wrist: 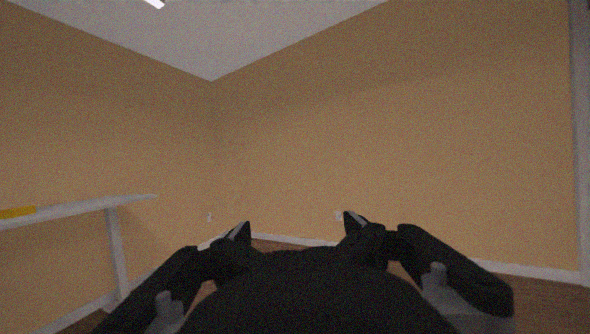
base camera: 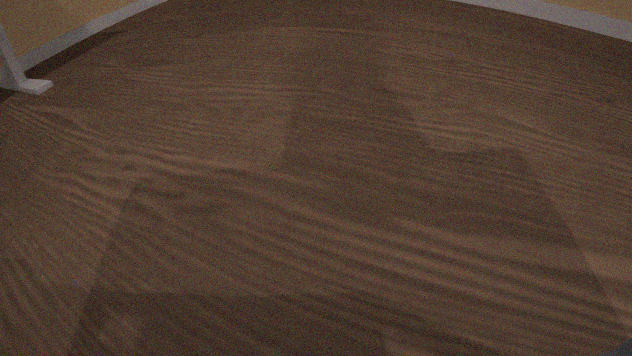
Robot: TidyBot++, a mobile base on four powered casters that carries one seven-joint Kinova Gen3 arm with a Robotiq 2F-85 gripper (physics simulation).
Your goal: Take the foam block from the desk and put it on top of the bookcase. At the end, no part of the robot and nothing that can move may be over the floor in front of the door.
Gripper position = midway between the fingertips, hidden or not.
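Observation:
There is a ceiling [wrist: 209, 46] that I can see. And here, visible to me as well, is my own gripper [wrist: 297, 226].

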